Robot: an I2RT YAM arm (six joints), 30 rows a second.
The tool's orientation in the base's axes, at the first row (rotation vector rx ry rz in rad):
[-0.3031 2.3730 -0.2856]
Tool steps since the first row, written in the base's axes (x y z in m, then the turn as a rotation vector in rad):
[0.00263 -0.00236 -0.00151 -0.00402 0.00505 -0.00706]
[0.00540 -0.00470 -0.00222 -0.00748 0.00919 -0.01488]
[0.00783 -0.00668 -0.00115 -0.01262 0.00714 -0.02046]
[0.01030 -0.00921 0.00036 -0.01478 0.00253 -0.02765]
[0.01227 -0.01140 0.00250 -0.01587 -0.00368 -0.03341]
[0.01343 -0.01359 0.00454 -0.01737 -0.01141 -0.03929]
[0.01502 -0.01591 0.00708 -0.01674 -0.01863 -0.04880]
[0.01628 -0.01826 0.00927 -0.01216 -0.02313 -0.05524]
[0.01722 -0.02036 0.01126 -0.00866 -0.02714 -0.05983]
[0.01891 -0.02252 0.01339 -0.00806 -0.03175 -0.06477]
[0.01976 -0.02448 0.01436 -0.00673 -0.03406 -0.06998]
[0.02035 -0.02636 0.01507 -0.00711 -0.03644 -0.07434]
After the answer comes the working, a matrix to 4 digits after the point.
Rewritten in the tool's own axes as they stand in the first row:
[-0.00023 -0.00216 0.00317 0.00585 0.00737 0.00172]
[-0.00107 -0.00456 0.00585 0.01205 0.01402 0.00448]
[-0.00291 -0.00707 0.00698 0.01987 0.01438 0.00522]
[-0.00488 -0.01024 0.00789 0.02733 0.01237 0.00946]
[-0.00700 -0.01320 0.00796 0.03358 0.00829 0.01360]
[-0.00847 -0.01603 0.00755 0.04066 0.00286 0.01773]
[-0.01053 -0.01917 0.00709 0.04836 -0.00133 0.02586]
[-0.01213 -0.02220 0.00666 0.05048 -0.00437 0.03416]
[-0.01344 -0.02489 0.00612 0.05206 -0.00733 0.04034]
[-0.01536 -0.02779 0.00601 0.05612 -0.01036 0.04485]
[-0.01600 -0.03004 0.00612 0.05914 -0.01123 0.04979]
[-0.01632 -0.03211 0.00624 0.06287 -0.01218 0.05295]

The tool's axes in the first row as the columns of a matrix, in the base's axes (rounded; the answer above uses it unrounded):
[-0.7160 -0.1368 0.6845]
[-0.2953 0.9479 -0.1195]
[-0.6325 -0.2877 -0.7191]

